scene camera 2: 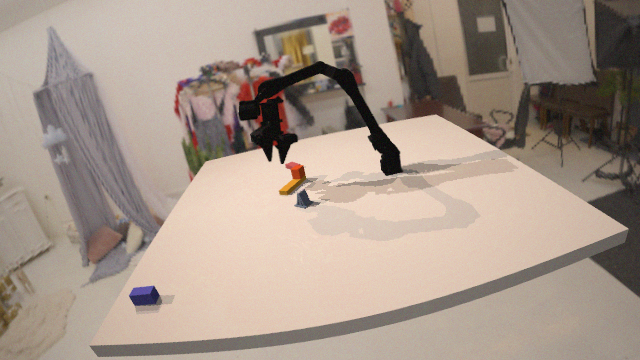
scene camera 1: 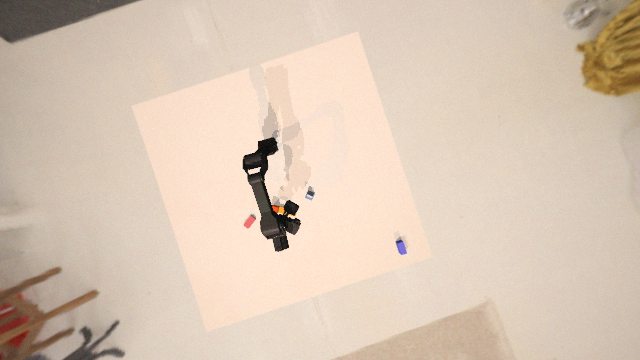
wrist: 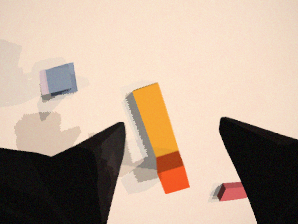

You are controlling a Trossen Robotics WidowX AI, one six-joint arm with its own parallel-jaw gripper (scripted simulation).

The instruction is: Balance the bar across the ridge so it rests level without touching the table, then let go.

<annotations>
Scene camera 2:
my gripper: 276,162
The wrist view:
my gripper: 174,126
bar: 170,168
</annotations>
